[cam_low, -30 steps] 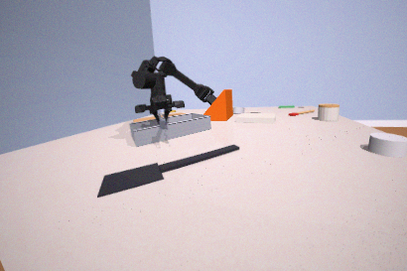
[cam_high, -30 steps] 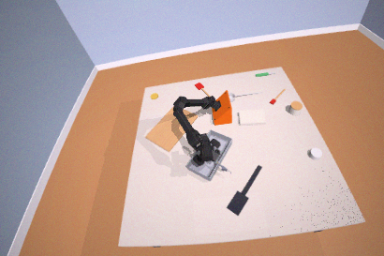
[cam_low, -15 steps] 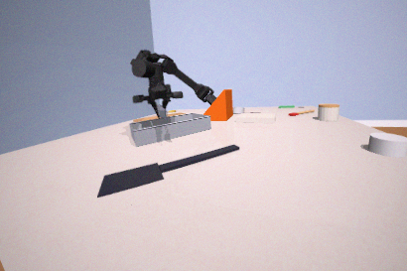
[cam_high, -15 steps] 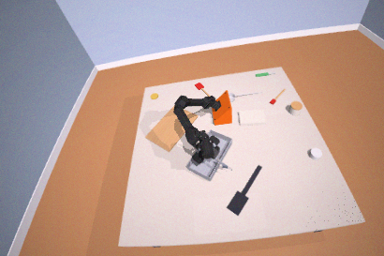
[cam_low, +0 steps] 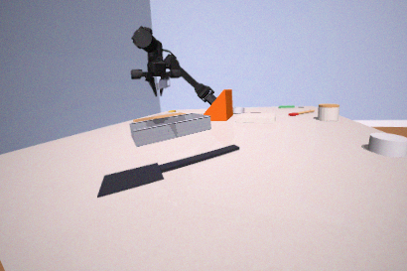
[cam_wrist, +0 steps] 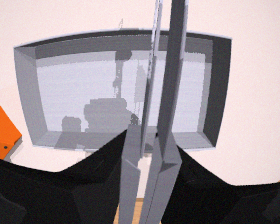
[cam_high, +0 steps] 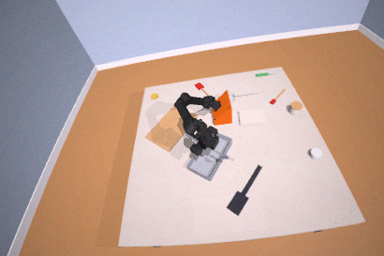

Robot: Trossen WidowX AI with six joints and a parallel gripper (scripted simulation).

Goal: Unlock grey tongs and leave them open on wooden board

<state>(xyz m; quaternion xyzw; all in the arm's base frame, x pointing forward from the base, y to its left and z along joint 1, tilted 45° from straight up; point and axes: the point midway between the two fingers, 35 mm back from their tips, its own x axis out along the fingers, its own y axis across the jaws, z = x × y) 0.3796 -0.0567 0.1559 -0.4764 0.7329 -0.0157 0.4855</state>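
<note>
My gripper tip is 34 cm past the wooden board, 22 cm to the left of it and 15 cm above it. Also, from my gripper tip: white block 37 cm to the left, 25 cm behind, 14 cm below; then dark spatula 24 cm ahead, 17 cm to the left, 15 cm below.
</note>
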